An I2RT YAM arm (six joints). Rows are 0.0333 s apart.
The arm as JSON. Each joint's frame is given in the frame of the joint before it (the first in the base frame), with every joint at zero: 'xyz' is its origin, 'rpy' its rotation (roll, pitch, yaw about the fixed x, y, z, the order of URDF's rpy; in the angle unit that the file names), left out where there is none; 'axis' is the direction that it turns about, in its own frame. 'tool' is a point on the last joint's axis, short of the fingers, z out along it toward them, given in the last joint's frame.
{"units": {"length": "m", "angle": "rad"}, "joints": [
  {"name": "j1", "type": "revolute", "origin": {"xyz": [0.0, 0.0, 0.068]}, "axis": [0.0, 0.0, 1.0]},
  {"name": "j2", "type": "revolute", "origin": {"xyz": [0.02, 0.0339, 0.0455], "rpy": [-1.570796, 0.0, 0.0]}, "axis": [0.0, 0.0, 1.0]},
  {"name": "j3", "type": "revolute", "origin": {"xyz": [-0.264, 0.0, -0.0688], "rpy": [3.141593, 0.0, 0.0]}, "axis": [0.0, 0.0, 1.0]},
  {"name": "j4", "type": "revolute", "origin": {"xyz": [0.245, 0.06, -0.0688]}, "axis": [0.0, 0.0, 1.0]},
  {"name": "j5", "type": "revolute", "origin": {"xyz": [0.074, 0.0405, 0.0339], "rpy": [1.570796, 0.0, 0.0]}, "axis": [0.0, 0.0, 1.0]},
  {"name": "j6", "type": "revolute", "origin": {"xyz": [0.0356, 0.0, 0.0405], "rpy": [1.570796, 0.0, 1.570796]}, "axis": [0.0, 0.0, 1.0]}
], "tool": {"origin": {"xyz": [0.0, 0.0, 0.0], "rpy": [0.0, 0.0, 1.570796]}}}
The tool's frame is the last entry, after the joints.
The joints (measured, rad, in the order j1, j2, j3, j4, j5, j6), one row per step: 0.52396, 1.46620, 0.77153, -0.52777, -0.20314, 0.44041; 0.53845, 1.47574, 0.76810, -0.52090, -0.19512, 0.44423; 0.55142, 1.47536, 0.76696, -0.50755, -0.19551, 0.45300; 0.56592, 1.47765, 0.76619, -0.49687, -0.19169, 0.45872; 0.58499, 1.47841, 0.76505, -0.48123, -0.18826, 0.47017; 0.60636, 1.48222, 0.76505, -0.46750, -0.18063, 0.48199; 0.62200, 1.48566, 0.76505, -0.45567, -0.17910, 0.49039; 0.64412, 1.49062, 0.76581, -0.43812, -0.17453, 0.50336; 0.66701, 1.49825, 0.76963, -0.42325, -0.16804, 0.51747; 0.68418, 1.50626, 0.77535, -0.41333, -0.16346, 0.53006; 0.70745, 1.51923, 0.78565, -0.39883, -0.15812, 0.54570; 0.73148, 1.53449, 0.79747, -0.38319, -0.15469, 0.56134; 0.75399, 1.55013, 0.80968, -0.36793, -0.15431, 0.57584; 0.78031, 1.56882, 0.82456, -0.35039, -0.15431, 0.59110; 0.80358, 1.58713, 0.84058, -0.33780, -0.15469, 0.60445; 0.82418, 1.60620, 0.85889, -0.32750, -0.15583, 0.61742; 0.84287, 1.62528, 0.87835, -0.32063, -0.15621, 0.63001
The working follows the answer.
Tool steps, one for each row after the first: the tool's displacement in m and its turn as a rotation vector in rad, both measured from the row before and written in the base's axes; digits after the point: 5 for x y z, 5 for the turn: -0.00145, 0.00314, -0.00296, -0.00889, 0.00273, 0.00825; -0.00087, 0.00339, 0.00029, 0.00847, -0.00760, 0.00502; -0.00112, 0.00356, -0.00036, 0.00209, -0.00638, 0.00790; -0.00157, 0.00474, 0.00011, 0.00702, -0.00924, 0.00735; -0.00178, 0.00521, -0.00041, 0.00206, -0.00797, 0.00775; -0.00131, 0.00403, -0.00035, 0.00538, -0.00463, 0.00741; -0.00173, 0.00578, -0.00029, 0.00718, -0.00846, 0.00858; -0.00157, 0.00621, -0.00025, 0.00499, -0.00708, 0.00755; -0.00083, 0.00505, -0.00005, 0.00419, -0.00376, 0.00397; -0.00076, 0.00739, 0.00012, 0.00722, -0.00612, 0.00701; -0.00078, 0.00801, -0.00003, 0.00910, -0.00501, 0.00861; -0.00079, 0.00788, -0.00007, 0.01089, -0.00303, 0.00948; -0.00117, 0.00938, -0.00011, 0.01281, -0.00346, 0.01287; -0.00106, 0.00866, -0.00002, 0.01039, -0.00121, 0.01175; -0.00056, 0.00843, 0.00020, 0.01032, -0.00005, 0.00984; -0.00041, 0.00803, 0.00024, 0.00815, 0.00110, 0.00796
Tool pose at each row, in the base's axes (x y z in m, rotation vector in rad; rounded; the steps above come from the unrounded poses): 0.21826, 0.13441, 0.16299, -0.17221, 2.88085, 0.49601; 0.21682, 0.13755, 0.16003, -0.18506, 2.88655, 0.48537; 0.21595, 0.14094, 0.16033, -0.19244, 2.87685, 0.49663; 0.21483, 0.14450, 0.15996, -0.20476, 2.87034, 0.49954; 0.21326, 0.14924, 0.16007, -0.21595, 2.85945, 0.50864; 0.21147, 0.15444, 0.15966, -0.22827, 2.85132, 0.51106; 0.21016, 0.15848, 0.15931, -0.23885, 2.84529, 0.51893; 0.20844, 0.16426, 0.15902, -0.25147, 2.83494, 0.52851; 0.20687, 0.17047, 0.15878, -0.26269, 2.82656, 0.53514; 0.20603, 0.17552, 0.15873, -0.26828, 2.82156, 0.54078; 0.20527, 0.18290, 0.15885, -0.27807, 2.81325, 0.55062; 0.20449, 0.19092, 0.15882, -0.28949, 2.80528, 0.56369; 0.20370, 0.19880, 0.15874, -0.30136, 2.79846, 0.57998; 0.20253, 0.20817, 0.15863, -0.31769, 2.79037, 0.59949; 0.20147, 0.21684, 0.15861, -0.33243, 2.78518, 0.61610; 0.20091, 0.22526, 0.15881, -0.34421, 2.78096, 0.63252; 0.20049, 0.23330, 0.15905, -0.35351, 2.77862, 0.64591

